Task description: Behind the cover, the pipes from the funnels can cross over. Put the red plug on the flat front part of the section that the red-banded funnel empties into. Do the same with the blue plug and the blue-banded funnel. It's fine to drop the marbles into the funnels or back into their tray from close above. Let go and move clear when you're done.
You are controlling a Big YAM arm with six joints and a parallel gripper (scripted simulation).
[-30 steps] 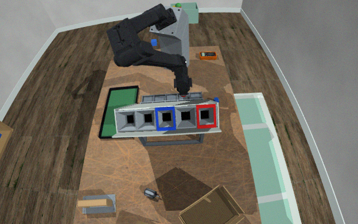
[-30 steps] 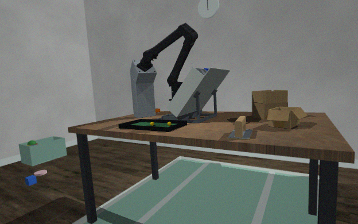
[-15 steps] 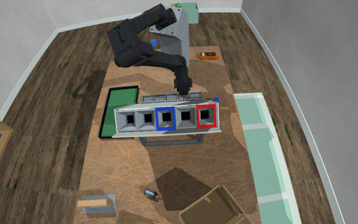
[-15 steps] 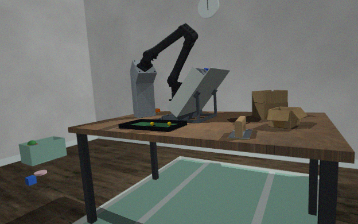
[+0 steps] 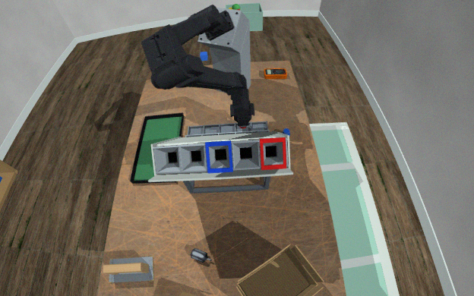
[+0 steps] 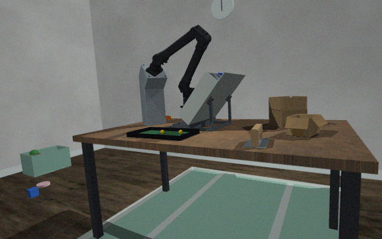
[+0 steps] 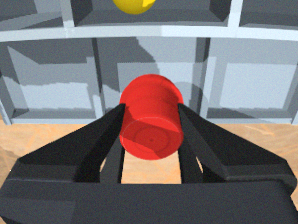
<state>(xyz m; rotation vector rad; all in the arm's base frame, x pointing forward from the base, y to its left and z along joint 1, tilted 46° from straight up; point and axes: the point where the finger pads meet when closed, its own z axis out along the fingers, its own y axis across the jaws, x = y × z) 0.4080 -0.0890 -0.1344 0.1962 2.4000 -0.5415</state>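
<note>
Now: hand 70 mm past the green marble tray, 410 mm to the left of it and 40 mm above it. From my hand the other things lie so: blue plug (110 mm ahead, 170 mm to the left, 30 mm below); cover (160 mm ahead, 130 mm to the right, 160 mm above); red plug (10 mm below).
</note>
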